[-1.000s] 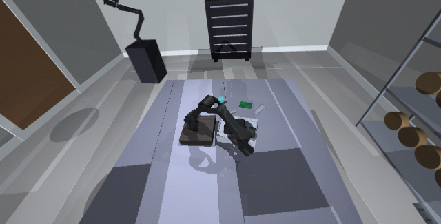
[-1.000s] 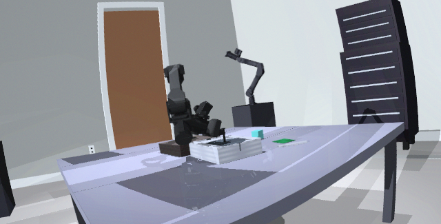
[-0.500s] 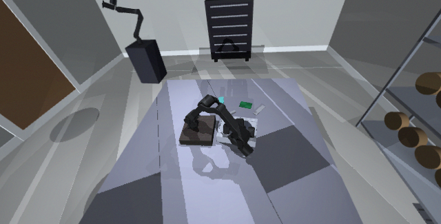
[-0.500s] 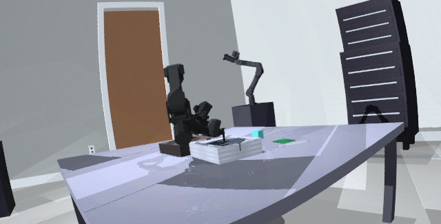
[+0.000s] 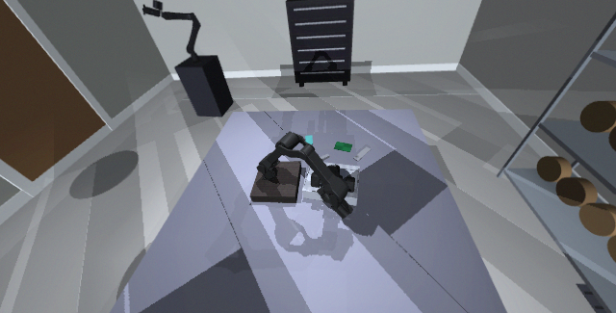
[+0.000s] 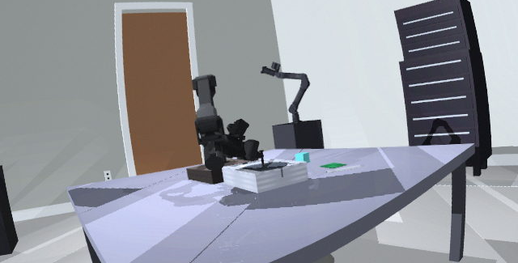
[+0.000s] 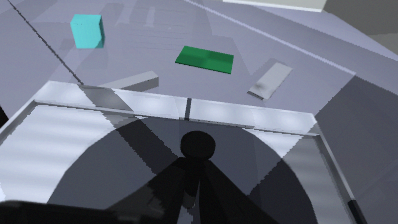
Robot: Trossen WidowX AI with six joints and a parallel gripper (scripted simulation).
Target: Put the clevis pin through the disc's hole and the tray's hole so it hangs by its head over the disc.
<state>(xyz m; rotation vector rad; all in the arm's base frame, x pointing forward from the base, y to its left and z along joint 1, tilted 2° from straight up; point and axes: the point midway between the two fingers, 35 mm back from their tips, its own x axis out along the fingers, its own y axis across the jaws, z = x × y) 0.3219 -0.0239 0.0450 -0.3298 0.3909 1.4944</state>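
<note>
Now: the steel tray 10 mm behind my gripper tip and 50 mm below it. The rest, counted from my gripper tip: disc: 30 mm below; pale flat bar: 130 mm ahead, 240 mm to the left, 90 mm below; clevis pin: 10 mm below.
</note>
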